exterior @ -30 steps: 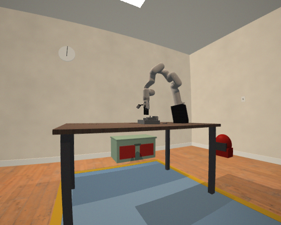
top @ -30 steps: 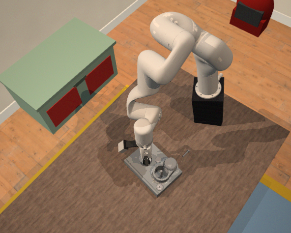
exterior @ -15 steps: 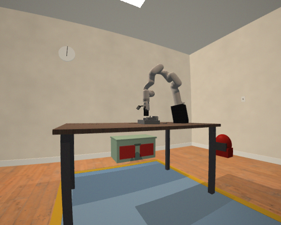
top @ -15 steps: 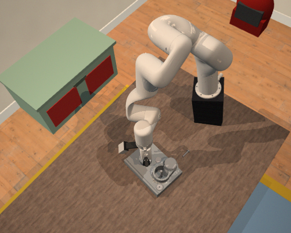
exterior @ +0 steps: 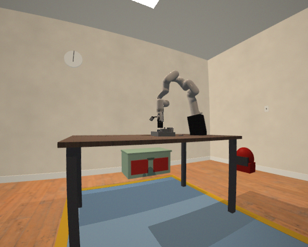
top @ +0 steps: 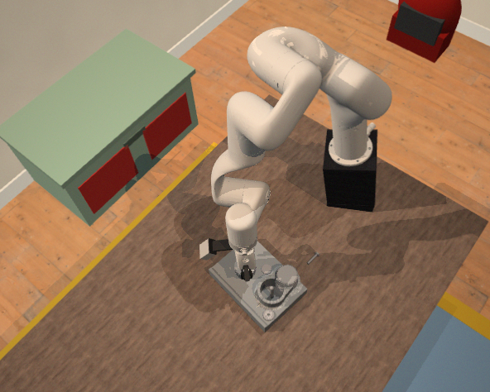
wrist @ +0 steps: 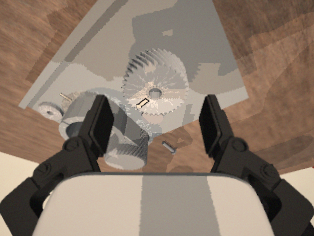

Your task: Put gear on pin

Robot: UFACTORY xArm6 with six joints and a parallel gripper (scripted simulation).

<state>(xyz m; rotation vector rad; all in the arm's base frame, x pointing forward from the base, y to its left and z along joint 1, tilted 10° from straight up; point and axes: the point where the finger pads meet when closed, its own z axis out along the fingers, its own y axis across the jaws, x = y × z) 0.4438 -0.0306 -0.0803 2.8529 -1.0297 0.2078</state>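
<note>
Now: hand 40 mm above the grey gear. Also, from my hand: bolt: 180 mm behind, 120 mm to the left, 90 mm below; disc: 50 mm below, 40 mm to the left, 40 mm behind.
</note>
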